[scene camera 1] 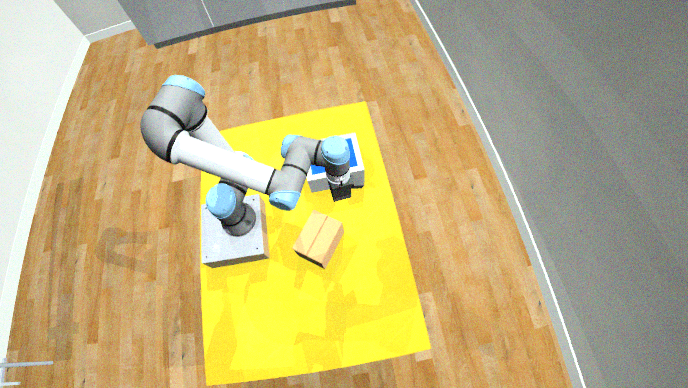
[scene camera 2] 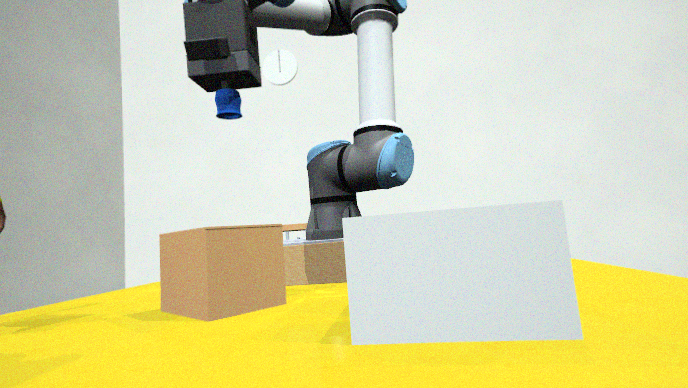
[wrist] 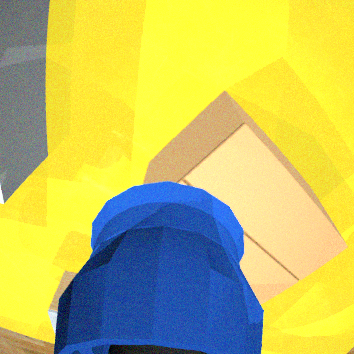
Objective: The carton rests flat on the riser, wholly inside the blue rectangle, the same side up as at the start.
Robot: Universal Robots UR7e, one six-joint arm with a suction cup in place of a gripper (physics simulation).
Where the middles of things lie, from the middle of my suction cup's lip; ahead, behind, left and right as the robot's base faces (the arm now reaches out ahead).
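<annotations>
Grey riser (scene camera 2: 493,273) is 230 mm below my suction cup, 270 mm to the left of my suction cup and 20 mm ahead of my suction cup. With respect to the brown carton (scene camera 2: 210,273), my suction cup is 230 mm above the carton, 130 mm past the carton and 70 mm to the left of the carton.
</annotations>
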